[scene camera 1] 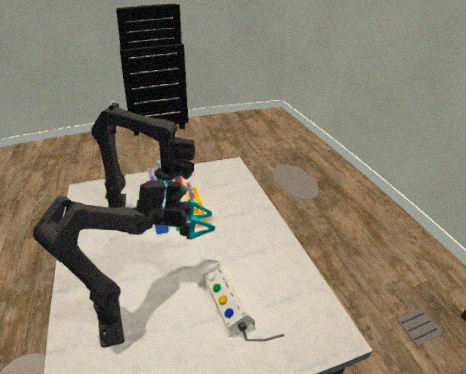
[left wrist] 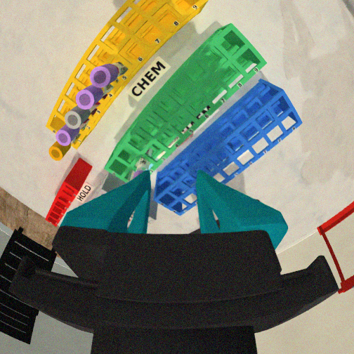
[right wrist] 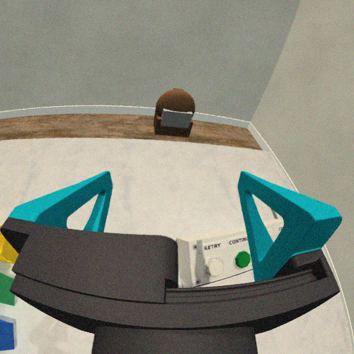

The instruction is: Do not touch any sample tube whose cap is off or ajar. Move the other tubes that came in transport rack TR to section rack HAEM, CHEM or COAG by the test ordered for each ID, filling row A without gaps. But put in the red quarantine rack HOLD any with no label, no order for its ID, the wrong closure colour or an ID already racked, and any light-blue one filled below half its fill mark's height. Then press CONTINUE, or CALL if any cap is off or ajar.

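Frame: origin at the left arm's base, x ahead, y left, z up, level; centimetres.
Where they show: right gripper, fingertip midpoint: (scene camera 1: 213,220); right arm's base, link origin: (scene camera 1: 109,318).
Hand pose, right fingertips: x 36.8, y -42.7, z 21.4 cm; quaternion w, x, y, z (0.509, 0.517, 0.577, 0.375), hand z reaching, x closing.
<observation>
Each offset is from my right fingertips to the top centre of the thing.
My left gripper (left wrist: 173,177) is partly open, above the near end of the green rack (left wrist: 170,100) and the blue rack (left wrist: 289,106); in scene camera 1 its fingertips are mostly hidden. A purple-capped tube (left wrist: 138,174) shows partly by its left fingertip. The yellow rack @(dy +33.8, dx -2.8, dz -15.7 cm) (left wrist: 54,124) (scene camera 1: 197,197) holds three purple-capped tubes, a grey-capped tube (left wrist: 73,119) and an amber-capped tube (left wrist: 56,152). The red HOLD rack (left wrist: 77,172) stands beside. Rack TR is mostly hidden behind the left finger. My right gripper (scene camera 1: 213,220) (right wrist: 174,178) is wide open and empty.
The white button box @(dy -15.7, dx +1.0, dz -13.1 cm) (scene camera 1: 240,316) (right wrist: 187,250) lies near the front, with a green CONTINUE button @(dy -13.6, dx -1.6, dz -14.0 cm) (right wrist: 242,259) (scene camera 1: 216,287). The forearm of the right arm crosses in front of the racks in scene camera 1. A black shelf unit (scene camera 1: 155,46) stands behind the table.
</observation>
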